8 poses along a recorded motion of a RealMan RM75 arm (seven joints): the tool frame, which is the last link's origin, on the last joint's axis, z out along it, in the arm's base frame.
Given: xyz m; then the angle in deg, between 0 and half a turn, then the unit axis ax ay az.
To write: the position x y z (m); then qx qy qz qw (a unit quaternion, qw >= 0). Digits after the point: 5 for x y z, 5 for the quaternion.
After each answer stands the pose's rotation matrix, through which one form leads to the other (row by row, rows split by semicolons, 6 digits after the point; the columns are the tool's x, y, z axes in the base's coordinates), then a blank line. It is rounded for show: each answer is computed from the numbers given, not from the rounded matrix.
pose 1, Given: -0.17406 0.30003 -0.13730 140.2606 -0.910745 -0.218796 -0.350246
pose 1, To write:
-0.17406 0.30003 -0.13730 -0.85653 -0.20577 -0.32940 0.33988
0.698315 0.576407 0.424396; 0.128585 -0.684277 0.717796; 0.704147 -0.446677 -0.551958

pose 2, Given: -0.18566 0.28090 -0.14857 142.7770 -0.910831 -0.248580 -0.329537
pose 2, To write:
-0.18566 0.28090 -0.14857 -0.86320 -0.23558 -0.31230 0.31915
0.693937 0.606048 0.388789; 0.207362 -0.685291 0.698124; 0.689531 -0.403834 -0.601220

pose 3, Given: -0.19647 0.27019 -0.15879 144.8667 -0.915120 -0.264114 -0.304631
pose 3, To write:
-0.19647 0.27019 -0.15879 -0.87244 -0.25180 -0.29042 0.30182
0.704503 0.614668 0.354767; 0.264049 -0.691012 0.672890; 0.658752 -0.380377 -0.649122

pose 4, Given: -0.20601 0.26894 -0.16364 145.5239 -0.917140 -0.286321 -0.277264
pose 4, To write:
-0.20601 0.26894 -0.16364 -0.87594 -0.27346 -0.26481 0.29634
0.710191 0.636019 0.301841; 0.322122 -0.674802 0.663988; 0.625992 -0.374329 -0.684114

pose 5, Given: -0.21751 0.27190 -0.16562 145.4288 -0.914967 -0.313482 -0.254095
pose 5, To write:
-0.21751 0.27190 -0.16562 -0.87364 -0.29932 -0.24262 0.29713
0.703083 0.667185 0.246046; 0.378823 -0.644232 0.664423; 0.601804 -0.373936 -0.705694

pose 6, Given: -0.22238 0.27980 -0.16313 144.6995 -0.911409 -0.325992 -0.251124
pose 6, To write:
-0.22238 0.27980 -0.16313 -0.86850 -0.31065 -0.23930 0.30321
0.692467 0.684710 0.227291; 0.394479 -0.623131 0.675348; 0.604049 -0.377994 -0.701601

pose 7, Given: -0.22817 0.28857 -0.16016 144.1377 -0.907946 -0.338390 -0.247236
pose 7, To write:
-0.22817 0.28857 -0.16016 -0.86384 -0.32195 -0.23523 0.30787
0.682028 0.701076 0.208157; 0.411395 -0.603119 0.683375; 0.604642 -0.380446 -0.699764

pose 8, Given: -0.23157 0.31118 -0.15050 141.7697 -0.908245 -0.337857 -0.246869
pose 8, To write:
-0.23157 0.31118 -0.15050 -0.85817 -0.31923 -0.23326 0.32747
0.687369 0.700670 0.191273; 0.395133 -0.581716 0.710968; 0.609421 -0.413119 -0.676712

